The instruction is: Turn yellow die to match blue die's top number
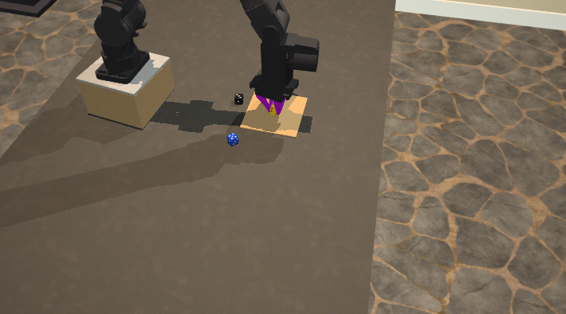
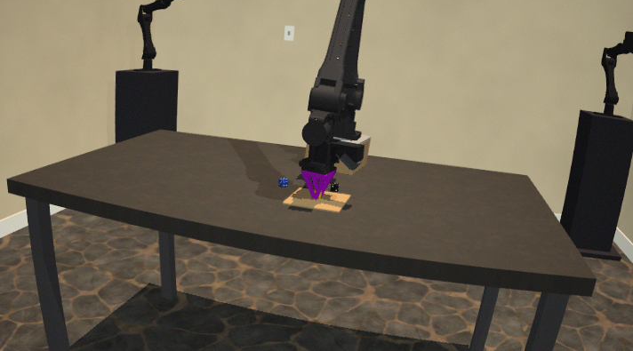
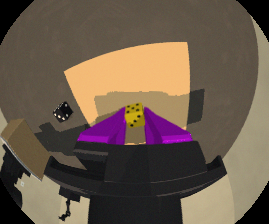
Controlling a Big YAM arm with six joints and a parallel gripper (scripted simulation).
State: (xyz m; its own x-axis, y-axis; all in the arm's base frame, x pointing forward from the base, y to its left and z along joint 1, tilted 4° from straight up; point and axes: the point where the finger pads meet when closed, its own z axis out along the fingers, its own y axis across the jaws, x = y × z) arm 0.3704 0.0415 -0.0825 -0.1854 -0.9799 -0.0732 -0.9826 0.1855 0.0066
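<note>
Right now my hand is 10 mm above the orange mat. From my hand the other things lie so: blue die: 70 mm behind, 120 mm to the right; black die: 100 mm behind, 20 mm to the left; yellow die: right at my hand.
</note>
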